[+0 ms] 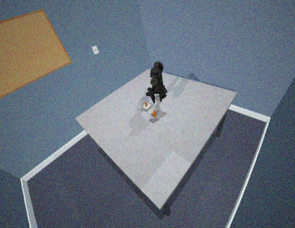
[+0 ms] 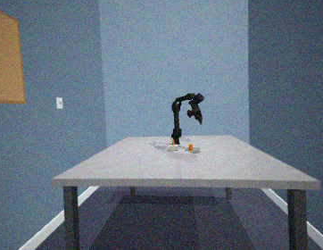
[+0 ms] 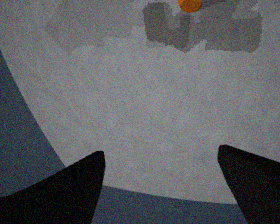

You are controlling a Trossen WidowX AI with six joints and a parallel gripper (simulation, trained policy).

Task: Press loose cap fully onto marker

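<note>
My gripper tip is now 1 cm past the orange cap, 9 cm to the left of it and 20 cm above it. Also, from my gripper tip: holder block (5 cm behind, 23 cm to the right, 20 cm below).
</note>
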